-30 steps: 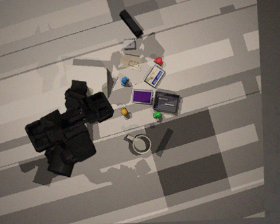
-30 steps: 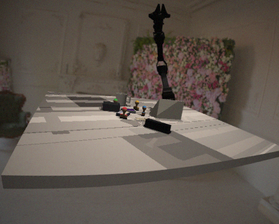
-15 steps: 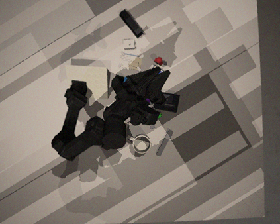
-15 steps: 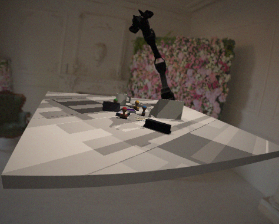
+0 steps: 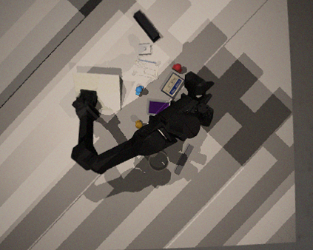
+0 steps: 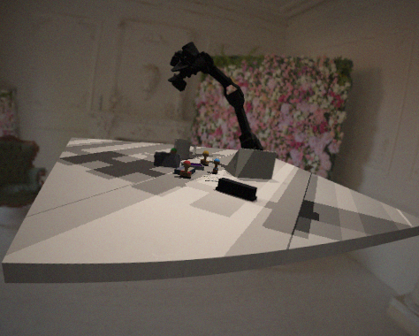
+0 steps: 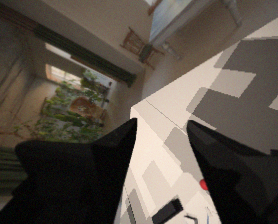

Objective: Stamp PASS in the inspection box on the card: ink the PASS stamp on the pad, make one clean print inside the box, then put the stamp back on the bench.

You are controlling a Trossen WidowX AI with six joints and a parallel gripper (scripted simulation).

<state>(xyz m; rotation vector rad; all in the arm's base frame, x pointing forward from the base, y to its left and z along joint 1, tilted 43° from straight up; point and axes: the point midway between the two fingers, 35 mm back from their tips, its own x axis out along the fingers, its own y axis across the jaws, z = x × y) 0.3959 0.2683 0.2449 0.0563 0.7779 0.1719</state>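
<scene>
Right now my gripper tip is 35 cm above the green-knobbed stamp, 13 cm to the left of it and 7 cm past it. The rest, counted from my gripper tip: stamp pad tin 36 cm below, 10 cm behind, 4 cm to the left; red-knobbed stamp 35 cm below, 11 cm to the left, 10 cm behind; dark tray 36 cm below, 7 cm to the right, 4 cm behind.
</scene>
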